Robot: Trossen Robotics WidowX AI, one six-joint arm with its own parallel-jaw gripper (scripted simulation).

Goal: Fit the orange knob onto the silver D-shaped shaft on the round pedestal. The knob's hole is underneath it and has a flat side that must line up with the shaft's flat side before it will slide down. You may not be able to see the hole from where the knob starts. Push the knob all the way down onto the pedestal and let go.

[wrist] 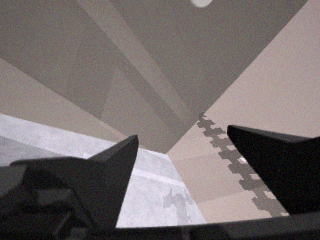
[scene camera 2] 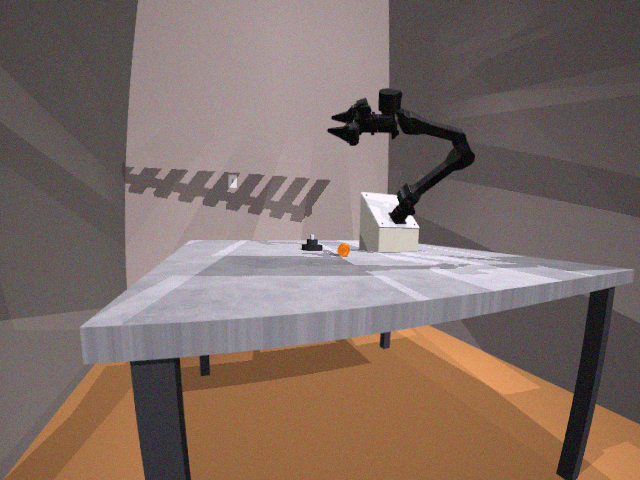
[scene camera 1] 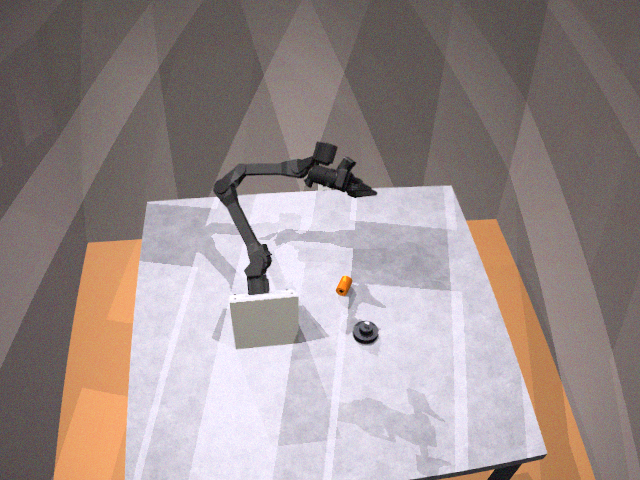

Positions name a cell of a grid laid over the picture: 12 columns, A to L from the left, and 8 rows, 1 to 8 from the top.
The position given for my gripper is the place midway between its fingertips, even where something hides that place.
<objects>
my gripper: wrist G5; scene camera 2 G3; scene camera 1 H4
</objects>
